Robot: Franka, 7 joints.
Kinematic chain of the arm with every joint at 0, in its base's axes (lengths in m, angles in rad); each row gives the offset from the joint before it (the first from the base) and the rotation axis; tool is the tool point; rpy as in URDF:
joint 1: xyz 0 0 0.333 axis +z
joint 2: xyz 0 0 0 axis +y
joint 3: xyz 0 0 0.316 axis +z
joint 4: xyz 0.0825 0 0 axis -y
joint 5: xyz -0.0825 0 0.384 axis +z
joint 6: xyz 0 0 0 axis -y
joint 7: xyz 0.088 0 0 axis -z
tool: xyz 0 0 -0.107 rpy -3.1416 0 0
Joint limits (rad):
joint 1: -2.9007..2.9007
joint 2: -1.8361..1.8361
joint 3: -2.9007..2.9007
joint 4: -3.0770..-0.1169
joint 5: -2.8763..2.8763
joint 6: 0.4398..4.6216
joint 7: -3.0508..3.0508
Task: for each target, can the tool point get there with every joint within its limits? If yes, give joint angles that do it. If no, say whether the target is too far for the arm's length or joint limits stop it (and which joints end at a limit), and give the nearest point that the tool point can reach.
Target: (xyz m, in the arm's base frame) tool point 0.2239 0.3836 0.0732
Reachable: yes | joints 0.7321 0.9867 0.0047 -1.9722 -1.8388 4.0500 1.3738
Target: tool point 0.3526 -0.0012 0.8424
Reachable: yes | joints -0.6751 -0.7587 0.3859 -2.1068 0.0661 2.9105 -2.2715
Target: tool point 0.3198 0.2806 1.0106
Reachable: yes | joints 1.8705 -0.0190 -1.0994 -1.1813 0.0871 3.4596 -1.1991
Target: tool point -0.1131 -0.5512 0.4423
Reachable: yes | joints -0.1110 -0.4437 -1.4442 -2.1813 -1.9615 1.8731 -0.8243
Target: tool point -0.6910 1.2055 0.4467
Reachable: no: too far | nearest point -0.4252 0.7418 0.4030 | short by 0.536 m
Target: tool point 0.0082 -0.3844 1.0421
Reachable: yes | joints 1.1167 -1.0927 -0.3969 -1.2198 -0.2929 2.9857 0.1230
